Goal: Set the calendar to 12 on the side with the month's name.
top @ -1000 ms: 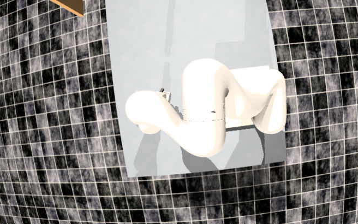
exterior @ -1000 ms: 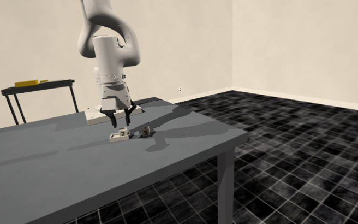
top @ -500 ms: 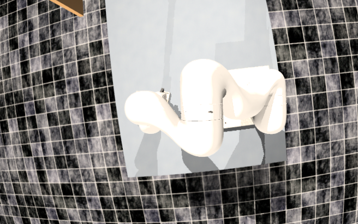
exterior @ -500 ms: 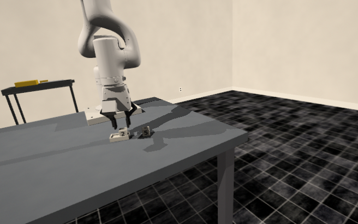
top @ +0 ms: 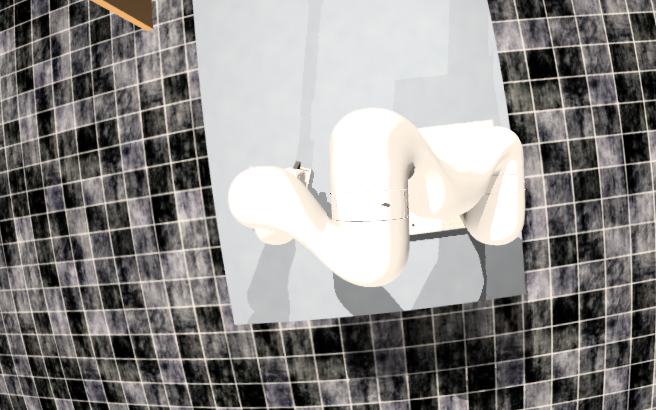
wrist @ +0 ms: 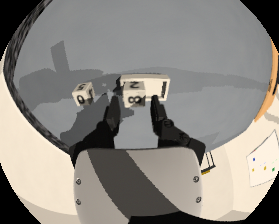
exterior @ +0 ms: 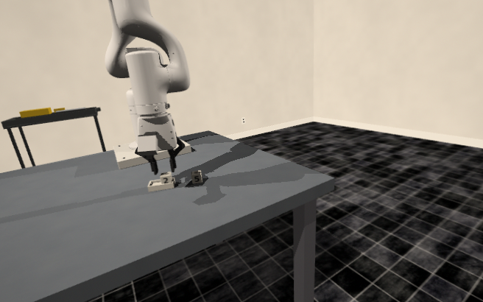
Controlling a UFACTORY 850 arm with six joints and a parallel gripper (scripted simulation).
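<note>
The calendar tray lies 6 cm below my hand and 2 cm to the right of it.
</note>
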